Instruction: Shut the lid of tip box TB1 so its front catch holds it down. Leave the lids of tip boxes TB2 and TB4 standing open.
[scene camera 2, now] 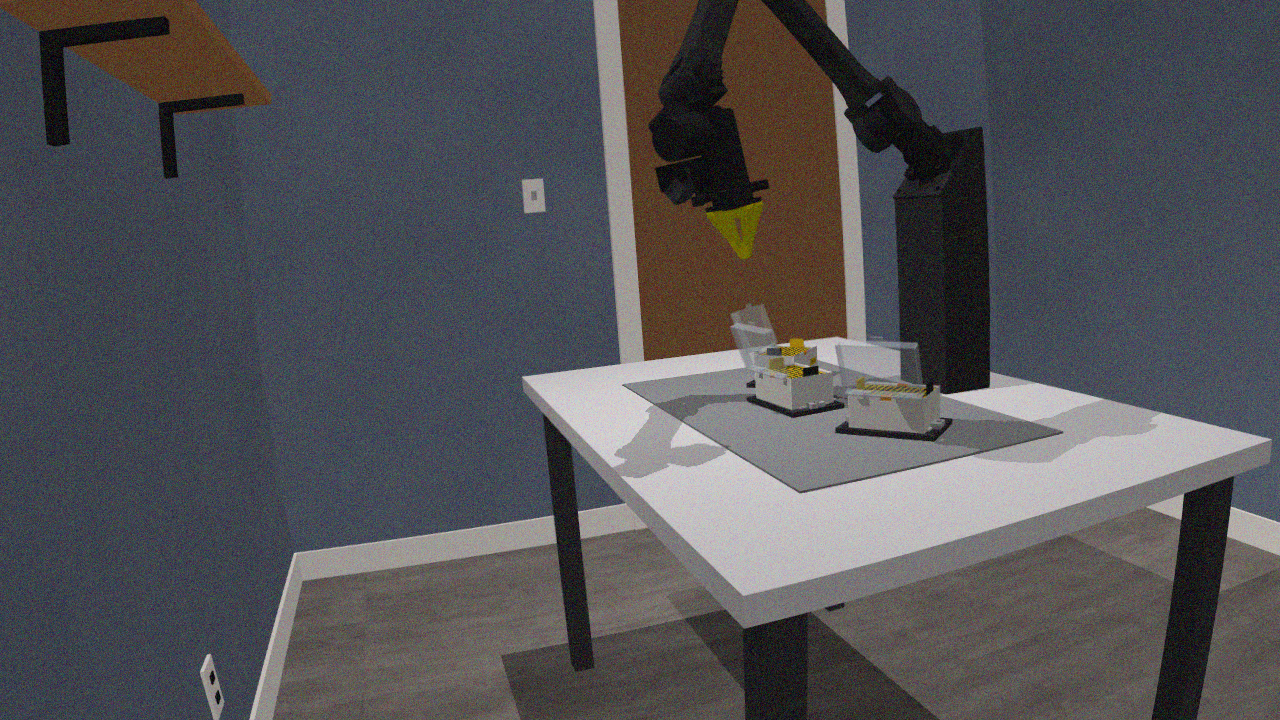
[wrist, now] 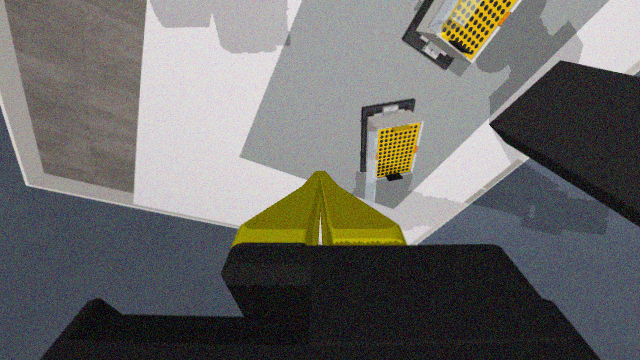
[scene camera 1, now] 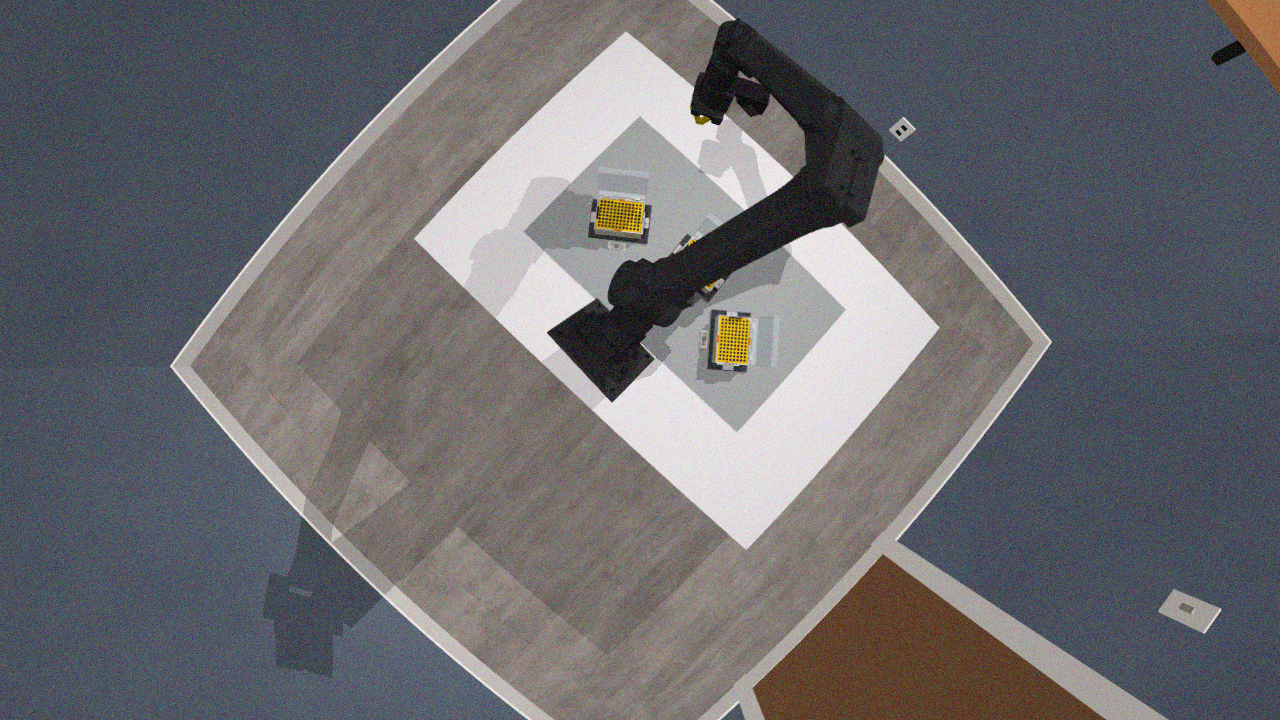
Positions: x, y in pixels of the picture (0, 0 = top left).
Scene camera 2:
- my gripper: 745, 258
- clear lid: 877, 369
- clear lid: 759, 350
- grey mat: 804, 453
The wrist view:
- my gripper: 320, 179
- clear lid: 372, 142
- grey mat: 309, 119
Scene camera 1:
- my gripper: 699, 123
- clear lid: 611, 182
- clear lid: 765, 330
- grey mat: 681, 195
